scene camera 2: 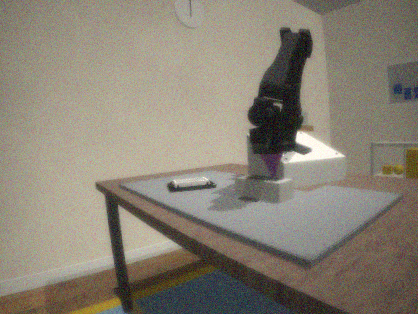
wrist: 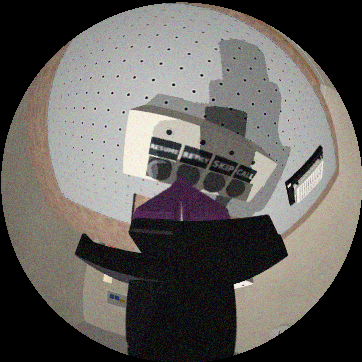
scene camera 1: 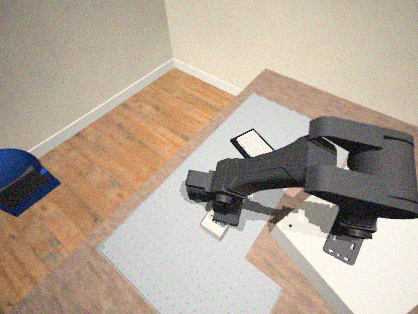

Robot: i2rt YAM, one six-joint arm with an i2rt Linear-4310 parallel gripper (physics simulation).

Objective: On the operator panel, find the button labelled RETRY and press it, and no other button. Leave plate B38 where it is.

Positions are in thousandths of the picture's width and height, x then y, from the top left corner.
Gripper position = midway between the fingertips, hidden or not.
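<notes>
There's an operator panel (scene camera 2: 652,607), and the wrist view has that panel (wrist: 419,360) as well. The wrist view also shows the gripper (wrist: 501,501).
</notes>
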